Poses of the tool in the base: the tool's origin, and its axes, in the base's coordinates. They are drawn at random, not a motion.
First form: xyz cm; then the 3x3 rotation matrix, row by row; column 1 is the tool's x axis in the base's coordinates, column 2 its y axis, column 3 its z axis. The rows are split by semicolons.
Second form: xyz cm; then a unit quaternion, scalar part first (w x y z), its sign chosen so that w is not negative. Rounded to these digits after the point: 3 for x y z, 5 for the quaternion.
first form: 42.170 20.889 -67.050; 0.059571 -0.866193 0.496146; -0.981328 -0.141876 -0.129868; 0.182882 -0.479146 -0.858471
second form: 42.170 20.889 -67.050 0.12168 -0.71762 0.64363 -0.23656
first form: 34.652 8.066 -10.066; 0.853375 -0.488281 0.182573; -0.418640 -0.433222 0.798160; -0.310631 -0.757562 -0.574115
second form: 34.652 8.066 -10.066 0.45990 -0.84568 0.26810 0.03786
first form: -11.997 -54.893 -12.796; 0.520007 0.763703 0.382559; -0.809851 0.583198 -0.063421; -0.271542 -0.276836 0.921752
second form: -11.997 -54.893 -12.796 0.86962 -0.06135 0.18804 -0.45237
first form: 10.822 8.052 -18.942; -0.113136 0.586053 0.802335; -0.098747 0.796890 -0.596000; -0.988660 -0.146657 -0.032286
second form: 10.822 8.052 -18.942 0.64255 0.17483 0.69683 -0.26644
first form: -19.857 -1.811 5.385; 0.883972 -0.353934 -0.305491; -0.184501 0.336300 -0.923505; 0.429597 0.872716 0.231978
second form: -19.857 -1.811 5.385 0.78298 0.57352 -0.23471 0.05410
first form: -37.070 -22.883 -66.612; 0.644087 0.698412 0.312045; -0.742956 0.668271 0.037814; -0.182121 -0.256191 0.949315
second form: -37.070 -22.883 -66.612 0.90301 -0.08140 0.13681 -0.39905
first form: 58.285 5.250 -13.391; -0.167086 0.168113 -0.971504; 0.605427 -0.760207 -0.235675; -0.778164 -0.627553 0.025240
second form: 58.285 5.250 -13.391 0.15648 -0.62608 -0.30888 0.69867
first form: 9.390 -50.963 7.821; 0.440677 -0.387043 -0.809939; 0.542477 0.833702 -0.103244; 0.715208 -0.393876 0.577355
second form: 9.390 -50.963 7.821 0.84435 -0.08605 -0.45157 0.27522
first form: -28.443 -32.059 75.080; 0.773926 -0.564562 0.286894; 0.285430 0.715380 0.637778; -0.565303 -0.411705 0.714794
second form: -28.443 -32.059 75.080 0.89500 -0.29315 0.23804 0.23743
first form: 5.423 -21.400 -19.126; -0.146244 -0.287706 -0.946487; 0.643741 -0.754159 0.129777; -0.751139 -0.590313 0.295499
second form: 5.423 -21.400 -19.126 0.31428 -0.57280 -0.15539 0.74093
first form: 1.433 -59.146 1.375; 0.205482 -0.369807 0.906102; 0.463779 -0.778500 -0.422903; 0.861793 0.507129 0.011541
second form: 1.433 -59.146 1.375 0.33111 0.70222 0.03346 0.62940
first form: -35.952 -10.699 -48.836; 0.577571 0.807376 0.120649; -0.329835 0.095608 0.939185; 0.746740 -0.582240 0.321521
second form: -35.952 -10.699 -48.836 0.70617 -0.53862 -0.22165 -0.40260
